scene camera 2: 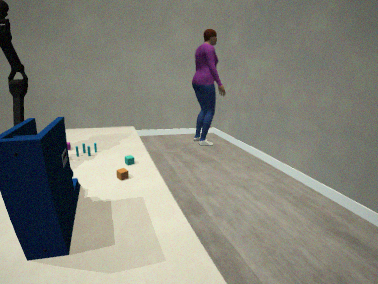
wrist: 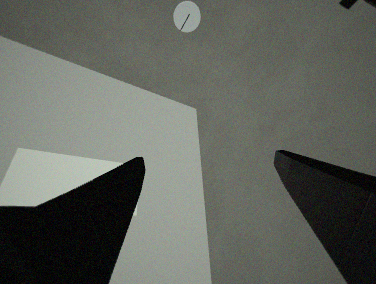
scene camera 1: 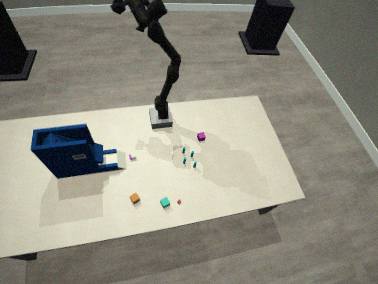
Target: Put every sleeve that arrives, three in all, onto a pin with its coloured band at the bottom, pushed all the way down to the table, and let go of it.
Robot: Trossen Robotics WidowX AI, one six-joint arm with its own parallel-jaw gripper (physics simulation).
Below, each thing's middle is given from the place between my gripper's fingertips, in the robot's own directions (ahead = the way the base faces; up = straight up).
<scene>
Right now the blue dispenser (scene camera 2: 45, 203) is 64 cm below my hand, 45 cm ahead of it and 25 cm to the right of it.
</scene>
